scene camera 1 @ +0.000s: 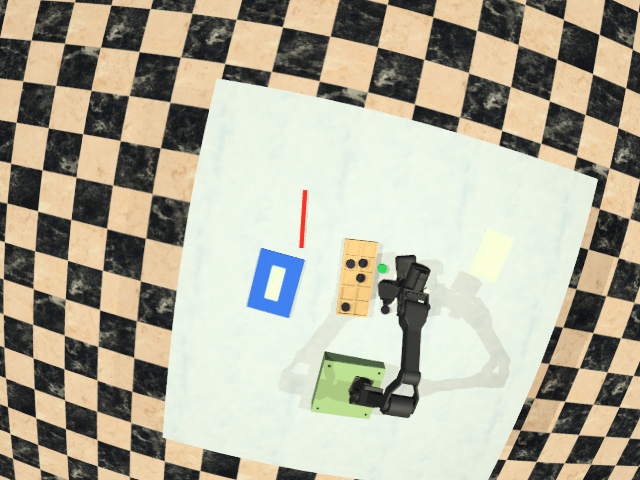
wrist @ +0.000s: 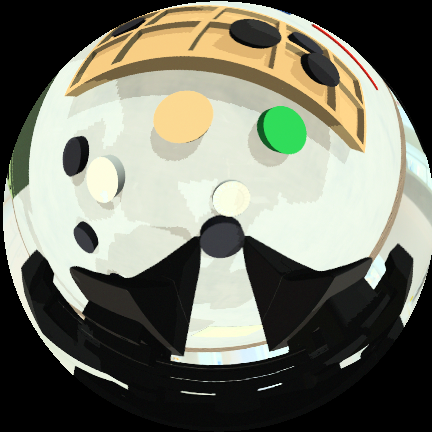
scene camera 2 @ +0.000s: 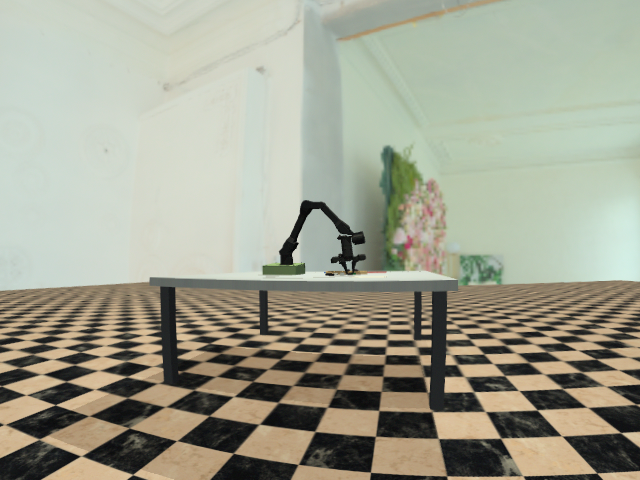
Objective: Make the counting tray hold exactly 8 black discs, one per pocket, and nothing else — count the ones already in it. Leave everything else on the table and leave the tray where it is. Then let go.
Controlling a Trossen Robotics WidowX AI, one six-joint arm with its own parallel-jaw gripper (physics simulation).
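The wooden tray (scene camera 1: 353, 248) (wrist: 190, 63) has two columns of pockets. Black discs (scene camera 1: 350, 263) (scene camera 1: 362, 262) fill both pockets of its second row from the top in scene camera 1. Another black disc (scene camera 1: 360, 277) (wrist: 255, 33) is in the right pocket below, and one more (scene camera 1: 345, 306) in the bottom left pocket. My gripper (scene camera 2: 351, 272) (wrist: 221, 241) is shut on a black disc (wrist: 222, 241), low at the table beside the tray. Loose black discs (scene camera 1: 385, 310) (wrist: 76, 156) (wrist: 85, 237) lie left in the wrist view. The arm hides the fingertips in scene camera 1.
A ribbed white disc (wrist: 231, 198) lies right by the held disc. A green disc (scene camera 1: 382, 268) (wrist: 282, 130), a tan disc (wrist: 183, 116) and a cream disc (wrist: 104, 179) lie nearby. A red stick (scene camera 1: 303, 219), blue rectangle (scene camera 1: 256, 284), pale sheet (scene camera 1: 491, 255) and green base (scene camera 1: 336, 397) also show.
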